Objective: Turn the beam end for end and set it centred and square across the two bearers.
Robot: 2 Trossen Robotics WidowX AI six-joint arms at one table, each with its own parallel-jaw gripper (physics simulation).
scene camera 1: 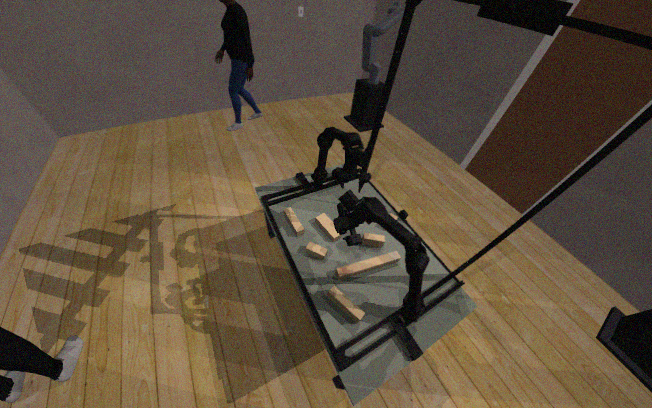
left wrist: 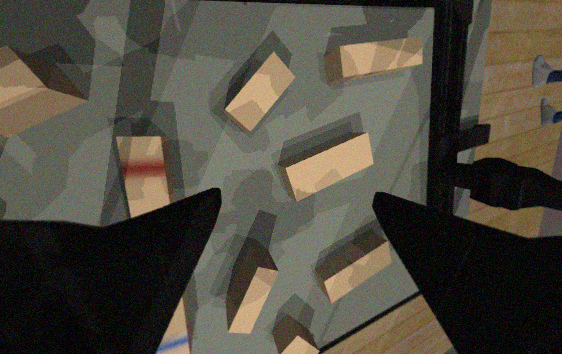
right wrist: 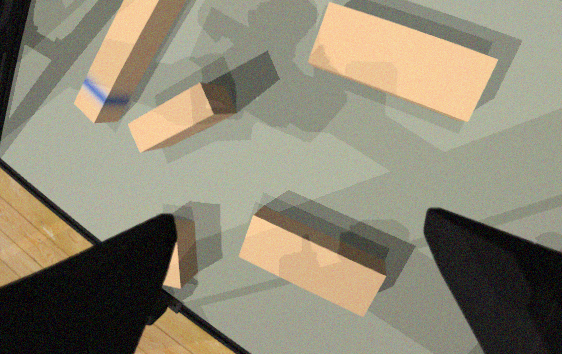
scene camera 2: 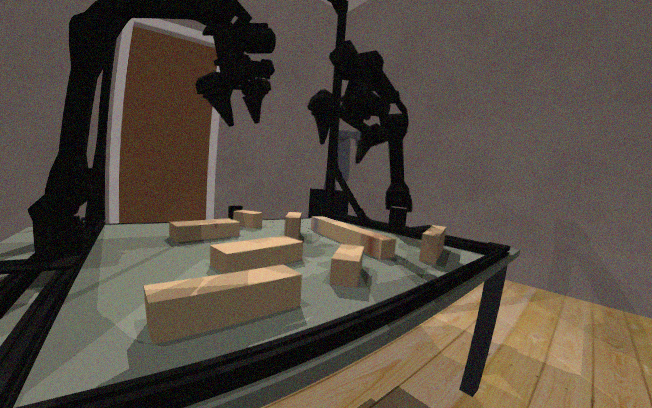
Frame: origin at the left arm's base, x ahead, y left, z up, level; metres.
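Where they show: left gripper, fingertip midpoint: (left wrist: 297, 197) (scene camera 2: 340, 153); right gripper, fingertip midpoint: (right wrist: 300, 223) (scene camera 2: 245, 124); left arm's base, link origin: (scene camera 1: 408, 314) (scene camera 2: 396, 226); right arm's base, link origin: (scene camera 1: 317, 184) (left wrist: 445, 173) (scene camera 2: 59, 252).
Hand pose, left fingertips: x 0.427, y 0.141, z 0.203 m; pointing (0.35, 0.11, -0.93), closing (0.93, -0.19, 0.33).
Observation:
Things, the pixels of their centre, and the offset from my left fingertips.
- long wooden beam, body centre: (right wrist: 153, 4) (left wrist: 163, 256) (scene camera 2: 345, 233) (scene camera 1: 368, 264) dy -0.116, dx -0.146, dz -0.200 m
- large block, body centre: (right wrist: 396, 62) (left wrist: 327, 164) (scene camera 2: 259, 253) (scene camera 1: 328, 226) dy -0.041, dx +0.151, dz -0.203 m
- narrow block, body centre: (right wrist: 183, 118) (left wrist: 250, 286) (scene camera 2: 293, 225) (scene camera 1: 372, 240) dy -0.219, dx -0.037, dz -0.191 m
- short block, body centre: (left wrist: 258, 95) (scene camera 2: 348, 263) (scene camera 1: 316, 250) dy +0.090, dx +0.042, dz -0.200 m
- longer block, body centre: (scene camera 2: 434, 242) (scene camera 1: 345, 304) dy +0.097, dx -0.258, dz -0.191 m
The long wooden beam (scene camera 1: 369, 264) (scene camera 2: 350, 235) (left wrist: 145, 195) (right wrist: 117, 60) lies flat on the table, apart from the blocks. Its red band shows in the left wrist view toward the front end in scene camera 2; its blue band is at the other end. Several plain blocks lie around; which two are the bearers I cannot tell. Among them are a large block (scene camera 1: 327, 226) (scene camera 2: 256, 254) (left wrist: 329, 166) (right wrist: 405, 60) and another (scene camera 2: 204, 230) (left wrist: 357, 272) (right wrist: 312, 265). My left gripper (scene camera 2: 341, 151) (left wrist: 297, 197) is open and empty, high above the blocks. My right gripper (scene camera 2: 244, 123) (right wrist: 300, 223) is open and empty, also high.
Near the beam lie a narrow block (scene camera 1: 374, 240) (scene camera 2: 293, 225) (left wrist: 255, 300) (right wrist: 172, 117), a short block (scene camera 1: 316, 250) (scene camera 2: 346, 265) (left wrist: 260, 92) and a longer block (scene camera 1: 346, 303) (scene camera 2: 433, 245). Another block (scene camera 1: 294, 220) (scene camera 2: 222, 302) (left wrist: 382, 56) lies near the table's edge. Black rails frame the table.

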